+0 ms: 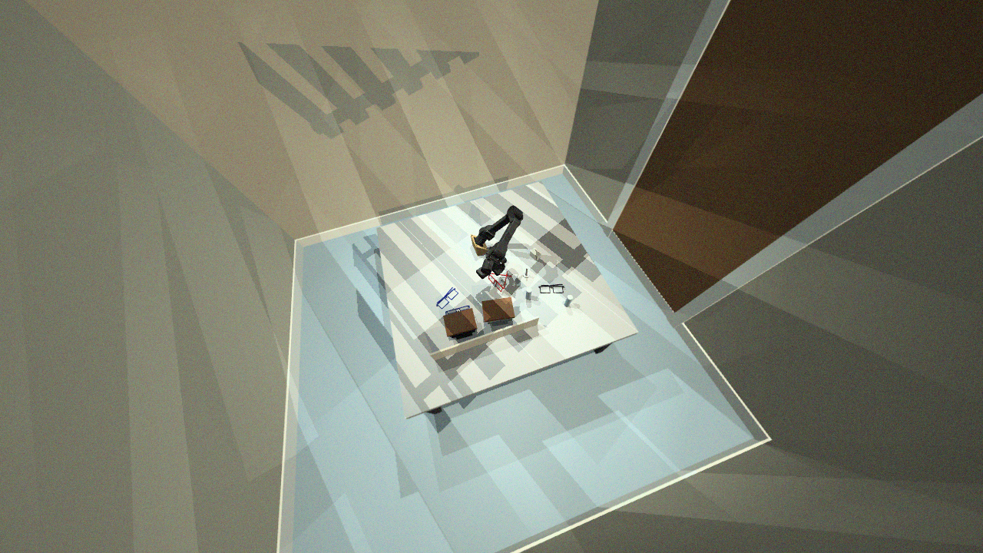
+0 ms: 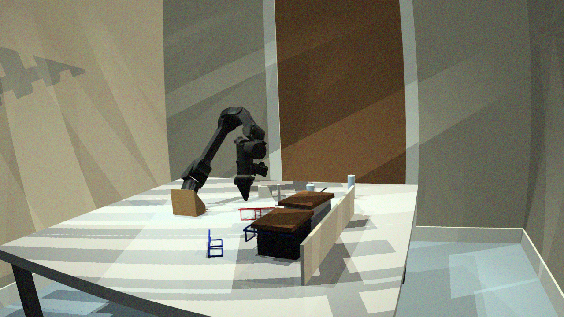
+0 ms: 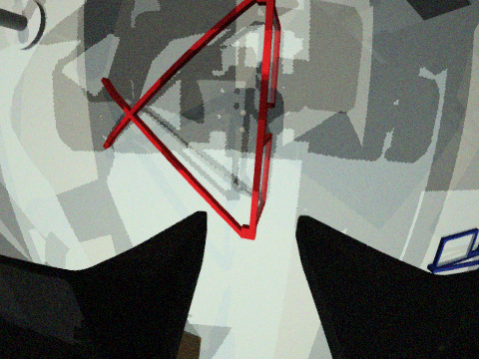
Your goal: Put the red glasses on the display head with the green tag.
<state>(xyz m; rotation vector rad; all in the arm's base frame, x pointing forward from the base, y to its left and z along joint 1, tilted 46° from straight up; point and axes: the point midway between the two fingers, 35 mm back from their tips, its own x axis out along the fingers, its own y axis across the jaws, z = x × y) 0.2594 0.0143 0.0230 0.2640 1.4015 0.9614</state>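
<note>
Now: the thin post 210 mm to the left of my gripper tip, 50 mm below it and 30 mm ahead of it. The rest, counted from my gripper tip: display head (220 mm ahead, 30 mm to the right, 20 mm below); beige board (370 mm ahead, 130 mm to the right, 20 mm below).
</note>
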